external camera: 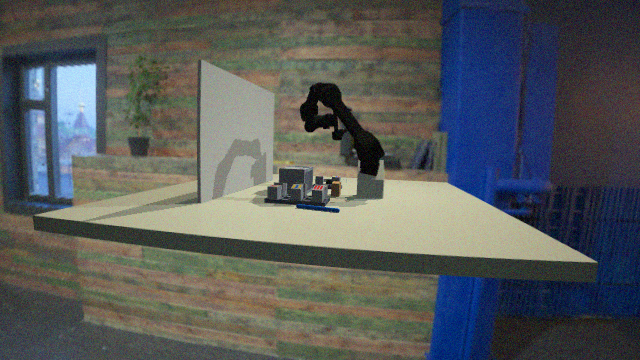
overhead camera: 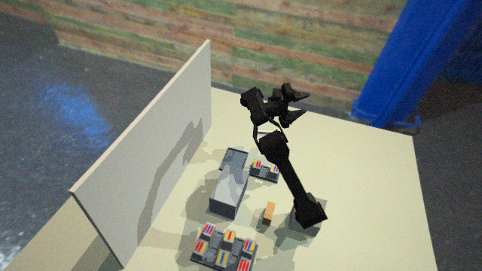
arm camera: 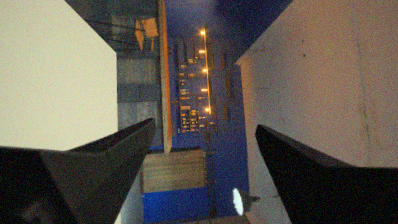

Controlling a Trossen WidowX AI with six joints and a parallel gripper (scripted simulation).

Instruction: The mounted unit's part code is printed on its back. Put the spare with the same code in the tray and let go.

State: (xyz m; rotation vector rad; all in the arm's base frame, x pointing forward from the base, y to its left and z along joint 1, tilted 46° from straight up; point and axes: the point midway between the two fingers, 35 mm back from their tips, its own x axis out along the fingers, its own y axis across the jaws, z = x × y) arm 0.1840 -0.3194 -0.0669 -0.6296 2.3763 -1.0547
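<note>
Now: the grey wall panel 390 mm ahead of my gripper tip, 330 mm to the left of it and 100 mm below it. The rest, counted from my gripper tip: mounted unit: 160 mm ahead, 320 mm to the left, 270 mm below; blue pen: 10 mm behind, 620 mm to the left, 320 mm below.
</note>
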